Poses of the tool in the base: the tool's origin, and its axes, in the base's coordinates. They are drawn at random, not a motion.
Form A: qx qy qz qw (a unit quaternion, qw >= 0); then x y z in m.
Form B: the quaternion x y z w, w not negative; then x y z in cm. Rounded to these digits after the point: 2 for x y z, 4 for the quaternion.
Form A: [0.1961 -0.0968 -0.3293 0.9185 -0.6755 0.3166 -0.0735]
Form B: [0.1961 -0.0968 -0.3293 0.9185 -67.55 31.66 -7.35]
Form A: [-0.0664 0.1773 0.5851 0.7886 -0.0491 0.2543 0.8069]
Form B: [-0.0664 0.1773 0.5851 0.7886 -4.91 25.43 80.69]
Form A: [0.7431 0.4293 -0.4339 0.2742 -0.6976 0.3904 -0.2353]
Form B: [0.7431 0.4293 -0.4339 0.2742 -69.76 39.04 -23.53]
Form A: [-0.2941 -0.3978 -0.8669 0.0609 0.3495 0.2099 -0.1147]
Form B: [-0.2941 -0.3978 -0.8669 0.0609 34.95 20.99 -11.47]
